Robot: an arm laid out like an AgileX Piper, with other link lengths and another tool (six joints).
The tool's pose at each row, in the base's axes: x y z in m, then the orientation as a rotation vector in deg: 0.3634 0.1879 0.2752 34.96 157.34 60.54; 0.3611 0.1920 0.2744 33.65 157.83 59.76; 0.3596 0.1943 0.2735 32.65 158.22 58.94; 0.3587 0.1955 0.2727 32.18 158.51 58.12; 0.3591 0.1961 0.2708 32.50 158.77 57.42; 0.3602 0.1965 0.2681 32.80 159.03 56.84; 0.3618 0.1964 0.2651 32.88 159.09 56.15; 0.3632 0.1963 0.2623 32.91 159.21 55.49; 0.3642 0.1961 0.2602 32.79 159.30 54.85; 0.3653 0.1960 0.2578 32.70 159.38 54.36; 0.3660 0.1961 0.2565 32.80 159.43 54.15; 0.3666 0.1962 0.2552 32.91 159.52 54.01
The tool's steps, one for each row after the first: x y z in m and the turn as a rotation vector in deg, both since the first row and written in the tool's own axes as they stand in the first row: 0.0038 0.0015 0.0025 0.51 0.15 -0.92; 0.0061 0.0019 0.0042 1.03 0.19 -1.66; 0.0074 0.0019 0.0053 1.56 0.11 -2.06; 0.0073 0.0012 0.0071 2.07 0.01 -1.91; 0.0064 0.0000 0.0097 2.51 -0.03 -1.75; 0.0048 -0.0015 0.0123 2.92 -0.28 -1.79; 0.0035 -0.0030 0.0147 3.33 -0.46 -1.86; 0.0024 -0.0042 0.0164 3.71 -0.64 -2.02; 0.0013 -0.0056 0.0184 4.01 -0.76 -2.14; 0.0007 -0.0061 0.0196 4.15 -0.81 -2.10; 0.0002 -0.0067 0.0208 4.27 -0.80 -2.03
